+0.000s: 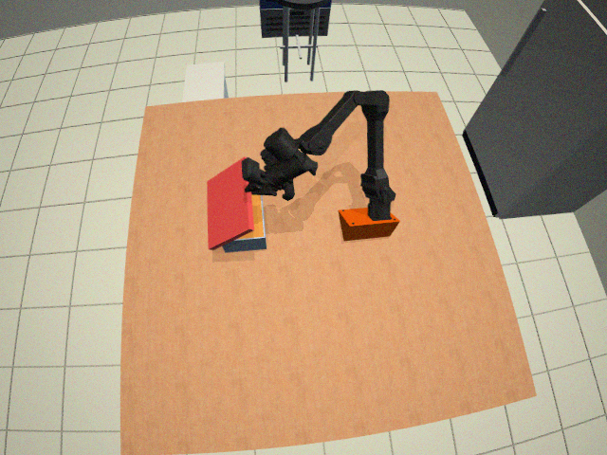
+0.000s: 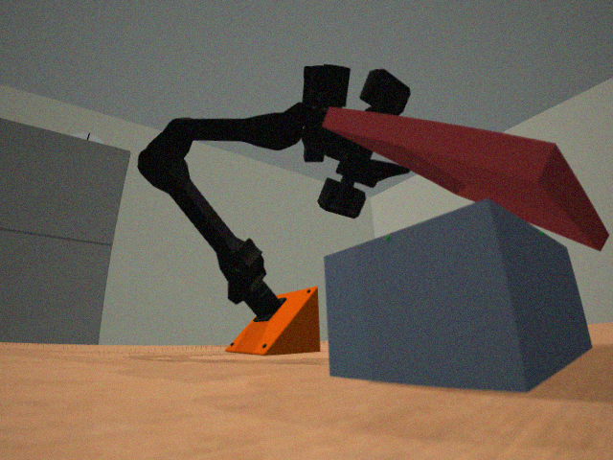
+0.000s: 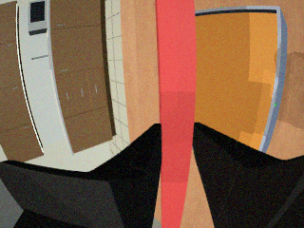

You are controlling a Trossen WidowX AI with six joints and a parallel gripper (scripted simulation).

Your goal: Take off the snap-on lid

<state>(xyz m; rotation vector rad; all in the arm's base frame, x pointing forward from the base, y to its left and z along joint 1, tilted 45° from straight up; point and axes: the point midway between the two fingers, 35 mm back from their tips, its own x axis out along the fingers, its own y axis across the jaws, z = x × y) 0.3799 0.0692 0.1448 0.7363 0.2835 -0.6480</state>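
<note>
Right now the red lid is 7 cm ahead of my gripper tip and 5 cm below it. Round my gripper tip: blue storage box 3 cm ahead, 16 cm below.
</note>
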